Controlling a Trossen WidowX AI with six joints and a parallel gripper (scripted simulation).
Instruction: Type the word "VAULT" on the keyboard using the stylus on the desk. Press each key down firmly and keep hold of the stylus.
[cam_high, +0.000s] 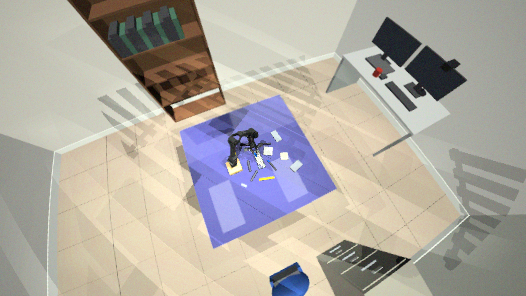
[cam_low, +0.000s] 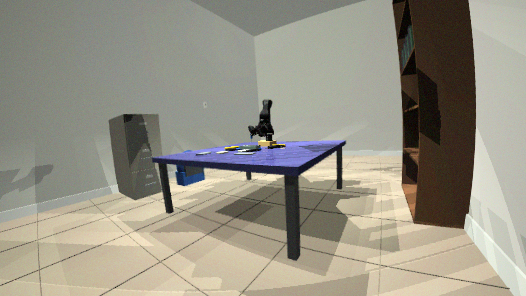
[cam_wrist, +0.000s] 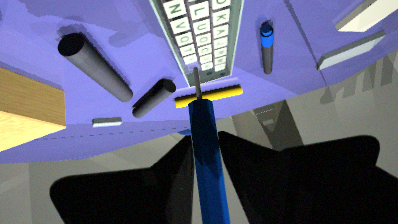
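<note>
My gripper tip is 150 mm short of the white paper, 40 mm to the right of it and 110 mm above it. The rest, counted from my gripper tip: blue stylus (10 mm below); yellow pen (30 mm ahead, 230 mm to the right, 110 mm below).
</note>
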